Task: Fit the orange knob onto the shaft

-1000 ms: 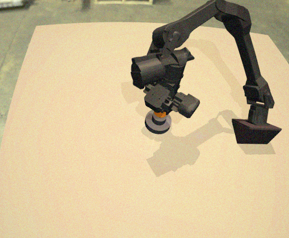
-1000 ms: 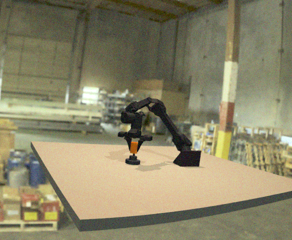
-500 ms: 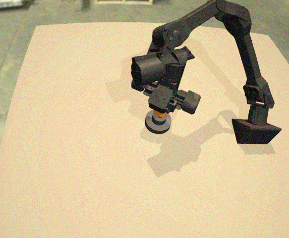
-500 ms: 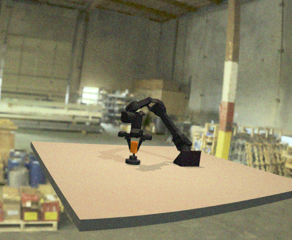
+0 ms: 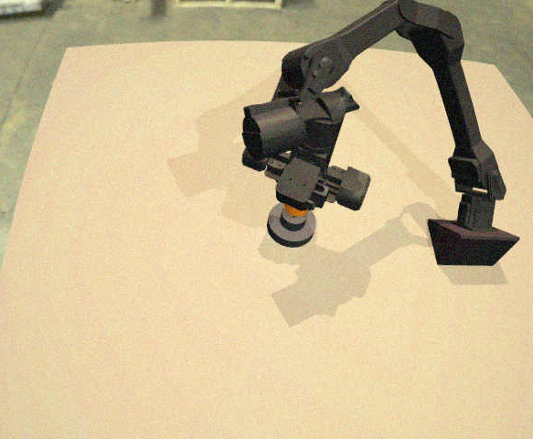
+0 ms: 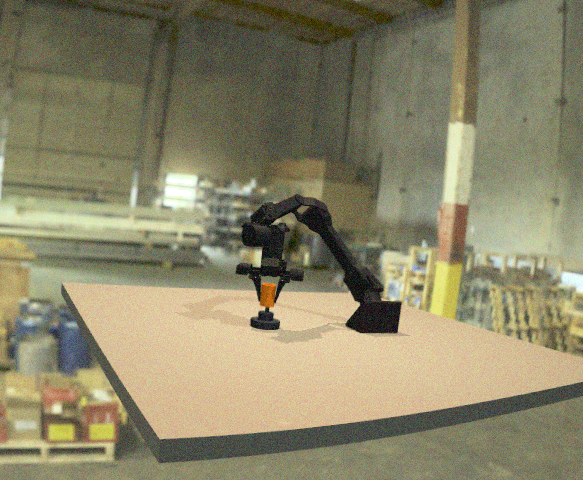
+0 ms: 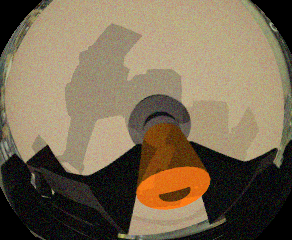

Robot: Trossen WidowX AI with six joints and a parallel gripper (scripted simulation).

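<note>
Now: gripper tip 2 cm below the orange knob. The rest, counted from my gripper tip: pedestal: 4 cm below.
</note>
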